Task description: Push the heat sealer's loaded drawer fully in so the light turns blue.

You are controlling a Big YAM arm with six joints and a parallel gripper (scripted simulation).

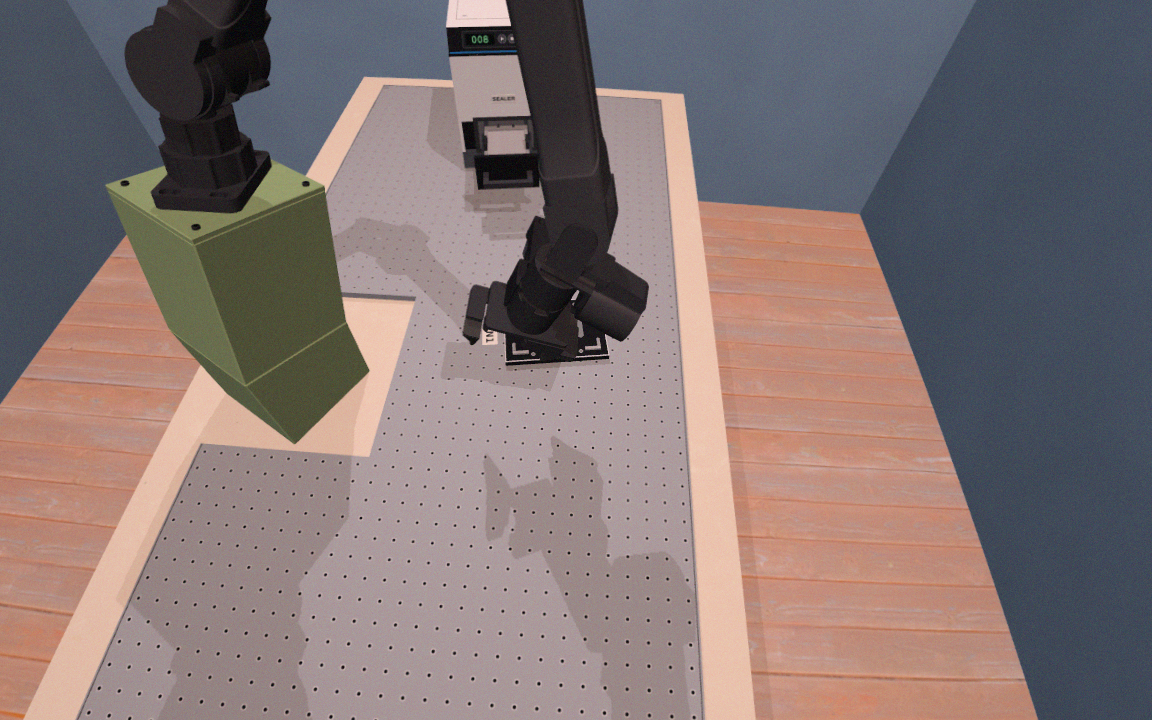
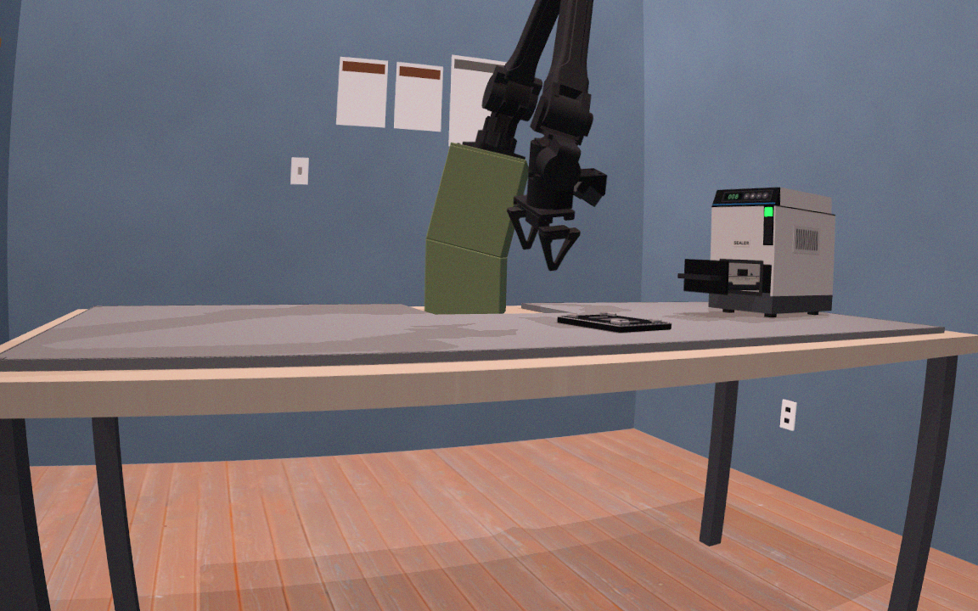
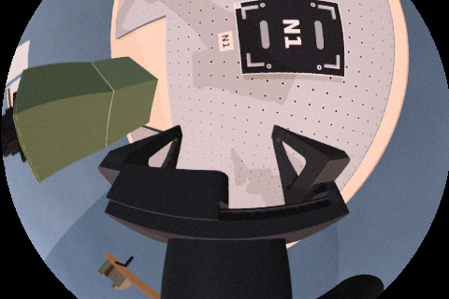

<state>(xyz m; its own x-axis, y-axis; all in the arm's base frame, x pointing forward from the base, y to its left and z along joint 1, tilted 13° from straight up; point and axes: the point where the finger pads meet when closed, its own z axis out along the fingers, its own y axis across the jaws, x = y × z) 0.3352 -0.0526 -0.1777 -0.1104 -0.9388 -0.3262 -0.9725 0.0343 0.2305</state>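
The black drawer is 50 cm to the left of my hand and 5 cm below it. From my hand the other things lie so: small white label 12 cm below, 11 cm to the left, 4 cm behind.
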